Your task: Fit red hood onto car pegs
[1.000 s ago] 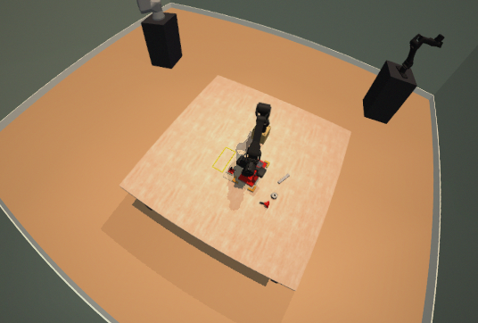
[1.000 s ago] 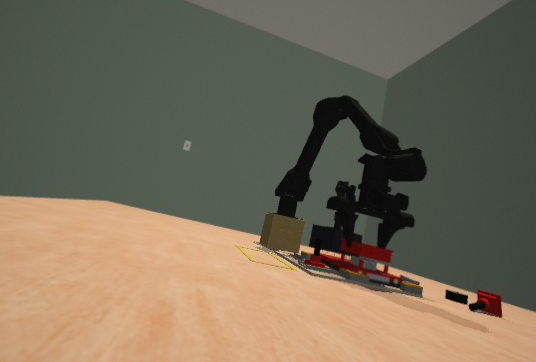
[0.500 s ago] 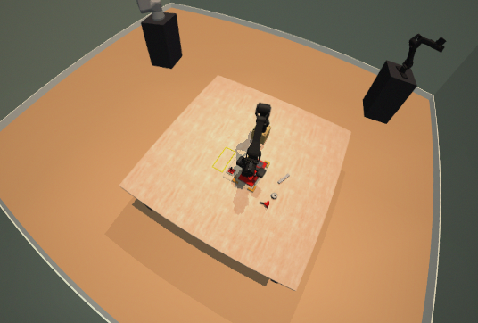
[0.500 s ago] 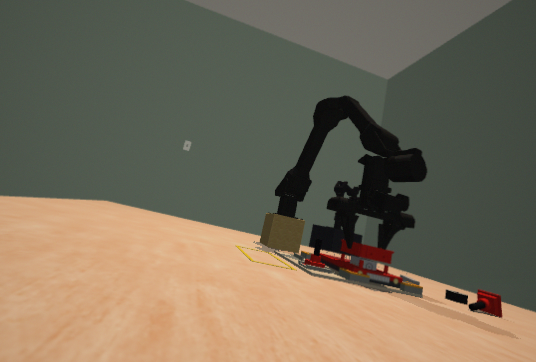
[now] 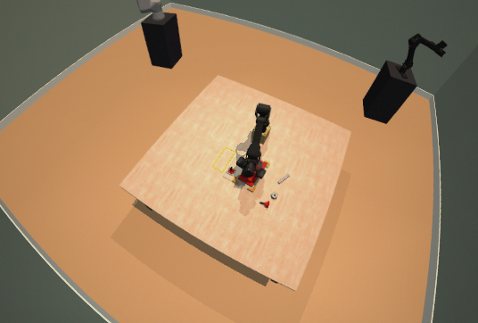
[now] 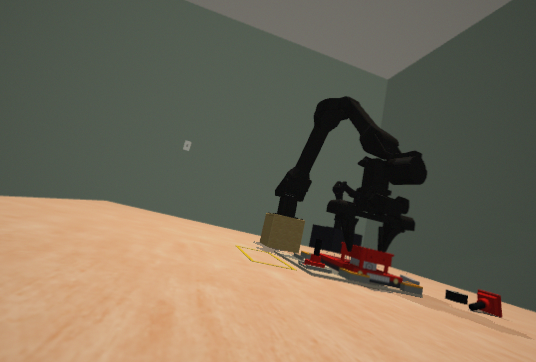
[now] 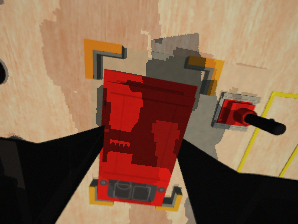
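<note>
The red hood is 1 cm above my gripper tip. The rest, counted from my gripper tip: grey rod 23 cm to the left, 6 cm behind, 4 cm below; then grey engine block 3 cm below, 1 cm to the left; then grey wheel 19 cm to the left, 8 cm ahead, 4 cm below.
</note>
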